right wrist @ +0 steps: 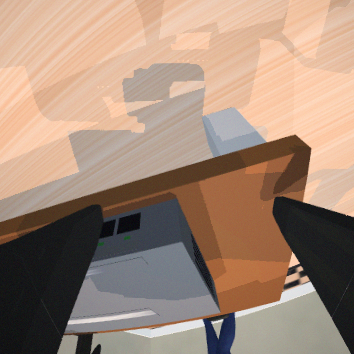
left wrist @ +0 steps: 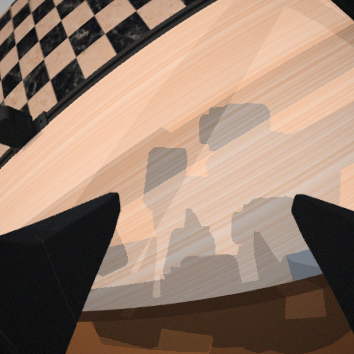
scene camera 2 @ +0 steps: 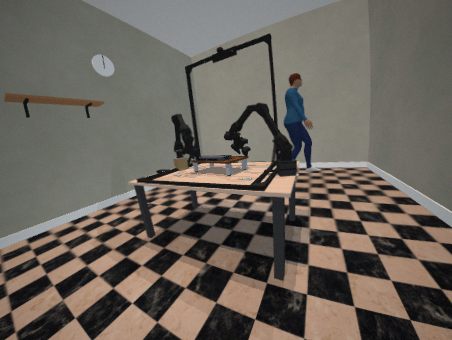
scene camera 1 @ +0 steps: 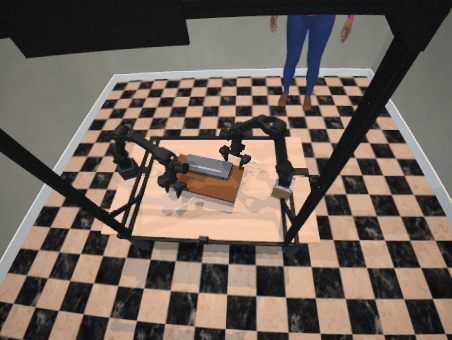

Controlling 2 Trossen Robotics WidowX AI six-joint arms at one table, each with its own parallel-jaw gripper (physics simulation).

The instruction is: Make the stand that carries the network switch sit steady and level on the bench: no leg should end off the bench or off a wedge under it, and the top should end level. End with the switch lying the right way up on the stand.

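Places are measured from the left arm's base along level axes (x up, y back, z right), in centimetres.
Pixels of known places: left gripper, fingertip midpoint: (right wrist: 76,337) (left wrist: 207,201) (scene camera 2: 243,155) (scene camera 1: 172,195); right gripper, fingertip midpoint: (right wrist: 189,209) (scene camera 2: 196,159) (scene camera 1: 233,166); left arm's base, link origin: (scene camera 2: 286,160) (scene camera 1: 125,165); right arm's base, link origin: (scene camera 2: 180,157) (scene camera 1: 284,182).
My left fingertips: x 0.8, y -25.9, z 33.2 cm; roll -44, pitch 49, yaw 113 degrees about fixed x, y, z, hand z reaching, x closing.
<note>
For each thing: its top centre in the pictures, then the offset to it from my left fingertips.
- grey switch, top centre: (right wrist: 24,315) (scene camera 1: 207,165) (scene camera 2: 212,156) dy -23.5, dx +3.4, dz -10.8 cm
- small pale patterned object, top centre: (scene camera 1: 253,160) dy -54.4, dx -8.2, dz -12.1 cm
The stand's orange-brown top (scene camera 1: 215,190) (left wrist: 250,327) (right wrist: 245,245) rests on pale grey legs; one leg (scene camera 2: 228,169) (right wrist: 232,131) shows clearly, another (left wrist: 302,265) partly. Exact level and what lies under each foot are too small to tell. The grey switch (scene camera 1: 206,167) (scene camera 2: 215,157) (right wrist: 150,280) lies flat along the top's far edge in scene camera 1, ports (right wrist: 129,223) facing sideways. My left gripper (scene camera 1: 171,190) (scene camera 2: 242,152) (left wrist: 207,201) is open and empty above the stand's left end in scene camera 1. My right gripper (scene camera 1: 234,164) (right wrist: 189,209) is open and empty beside the switch's right end.
A small pale patterned object (scene camera 1: 254,161) lies beyond the stand's right end in scene camera 1; another pale one (scene camera 2: 245,178) lies near the front in scene camera 2. A tan box (scene camera 1: 282,191) (scene camera 2: 180,163) sits by the right arm's base. A black frame (scene camera 1: 204,240) borders the bench.
</note>
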